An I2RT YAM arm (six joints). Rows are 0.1 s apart.
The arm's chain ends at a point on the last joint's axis. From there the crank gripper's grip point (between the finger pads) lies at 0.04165 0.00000 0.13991 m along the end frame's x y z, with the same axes.
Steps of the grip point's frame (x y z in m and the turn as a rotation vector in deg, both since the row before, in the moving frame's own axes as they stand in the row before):
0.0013 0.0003 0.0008 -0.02 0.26 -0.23
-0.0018 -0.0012 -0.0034 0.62 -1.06 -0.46
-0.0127 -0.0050 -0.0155 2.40 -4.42 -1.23
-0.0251 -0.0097 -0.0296 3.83 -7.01 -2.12
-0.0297 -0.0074 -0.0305 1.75 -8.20 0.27
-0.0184 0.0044 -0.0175 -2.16 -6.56 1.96
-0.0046 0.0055 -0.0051 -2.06 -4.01 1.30
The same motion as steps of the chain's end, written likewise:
0.0007 0.0004 0.0010 -0.02 0.26 -0.23
0.0008 0.0006 -0.0041 0.62 -1.06 -0.46
-0.0017 0.0017 -0.0182 2.40 -4.42 -1.23
-0.0075 0.0010 -0.0333 3.83 -7.01 -2.12
-0.0093 -0.0032 -0.0349 1.75 -8.20 0.27
-0.0020 -0.0021 -0.0212 -2.16 -6.56 1.96
0.0054 -0.0004 -0.0076 -2.06 -4.01 1.30

